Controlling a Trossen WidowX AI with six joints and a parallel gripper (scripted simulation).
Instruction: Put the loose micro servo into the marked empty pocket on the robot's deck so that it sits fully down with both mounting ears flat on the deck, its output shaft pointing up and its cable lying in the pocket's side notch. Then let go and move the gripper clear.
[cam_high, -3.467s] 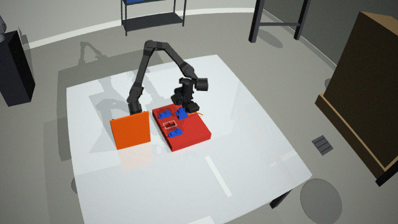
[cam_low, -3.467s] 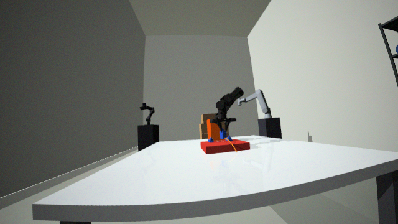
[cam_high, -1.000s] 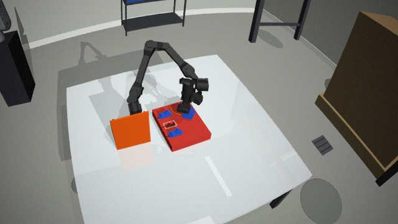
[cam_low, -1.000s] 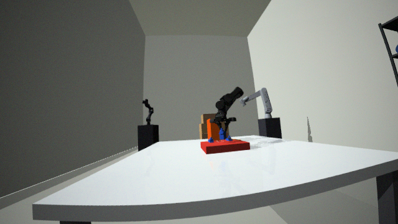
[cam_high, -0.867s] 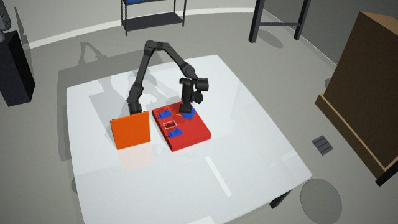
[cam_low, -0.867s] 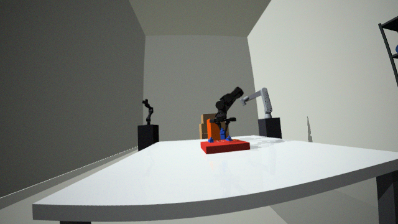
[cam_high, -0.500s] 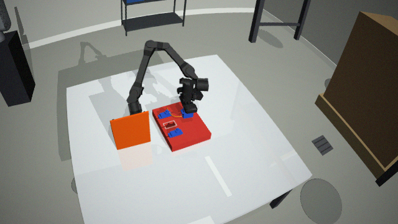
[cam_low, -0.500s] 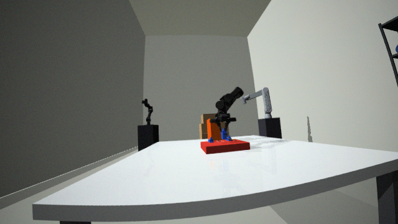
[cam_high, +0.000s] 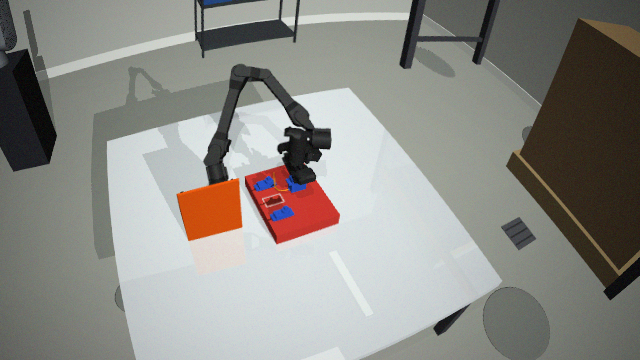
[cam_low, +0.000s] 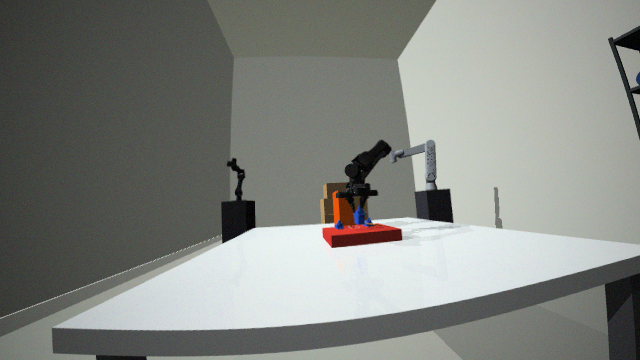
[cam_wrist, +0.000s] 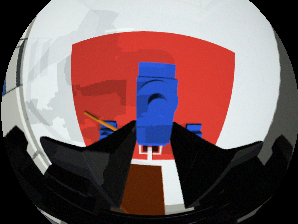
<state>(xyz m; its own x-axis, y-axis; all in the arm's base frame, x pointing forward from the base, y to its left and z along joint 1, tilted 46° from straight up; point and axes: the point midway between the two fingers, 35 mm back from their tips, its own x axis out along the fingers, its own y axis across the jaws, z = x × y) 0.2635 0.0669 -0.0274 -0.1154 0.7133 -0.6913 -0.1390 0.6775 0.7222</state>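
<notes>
Now: gripper tip 30 mm short of the red deck and 100 mm above it.
</notes>
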